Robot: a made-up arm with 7 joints.
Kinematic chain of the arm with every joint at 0, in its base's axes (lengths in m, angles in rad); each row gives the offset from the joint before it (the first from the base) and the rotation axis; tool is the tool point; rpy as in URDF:
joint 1: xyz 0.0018 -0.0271 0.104 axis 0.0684 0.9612 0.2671
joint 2: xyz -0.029 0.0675 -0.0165 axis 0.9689 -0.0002 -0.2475
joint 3: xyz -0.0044 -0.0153 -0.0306 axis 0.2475 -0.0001 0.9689
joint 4: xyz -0.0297 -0.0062 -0.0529 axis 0.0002 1 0
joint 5: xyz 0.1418 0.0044 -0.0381 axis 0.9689 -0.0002 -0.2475
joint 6: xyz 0.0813 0.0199 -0.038 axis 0.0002 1 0
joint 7: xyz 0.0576 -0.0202 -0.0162 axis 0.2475 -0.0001 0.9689
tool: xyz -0.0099 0.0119 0.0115 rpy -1.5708 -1.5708 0
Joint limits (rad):
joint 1: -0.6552..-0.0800
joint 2: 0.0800..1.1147
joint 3: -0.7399..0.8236
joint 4: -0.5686..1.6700
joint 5: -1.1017..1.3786
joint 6: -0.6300..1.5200
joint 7: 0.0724..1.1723
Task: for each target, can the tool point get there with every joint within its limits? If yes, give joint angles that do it. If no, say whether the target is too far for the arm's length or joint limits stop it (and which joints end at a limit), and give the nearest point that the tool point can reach.
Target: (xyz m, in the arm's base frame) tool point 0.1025 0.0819 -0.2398
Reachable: yes | joints -0.2127 0.1860 -0.1193 0.8615 0.4907 0.8690 0.5824
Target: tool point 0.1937 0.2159 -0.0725
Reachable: yes | joints -0.2904 0.3598 0.5521 0.3782 0.6255 0.4904 0.4334
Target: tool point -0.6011 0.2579 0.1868
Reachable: no: too far | nearest point -0.1409 0.3372 -0.0378 | short by 0.518 m
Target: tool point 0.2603 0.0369 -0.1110
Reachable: yes | joints -0.5363 0.6775 -0.5281 0.4288 0.2784 0.0156 0.6641
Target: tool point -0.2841 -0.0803 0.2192
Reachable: no: joint limits stop it (at a limit: joint 1, joint 2, joint 3, joint 4, joint 5, joint 6, joint 7) | nearest point 0.0261 0.0742 0.2637 | short by 0.349 m
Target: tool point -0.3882 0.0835 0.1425
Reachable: no: joint limits stop it (at a limit: joint 1, joint 2, joint 4, joint 6, joint 7) | nearest point -0.1442 0.3322 -0.0476 | short by 0.397 m
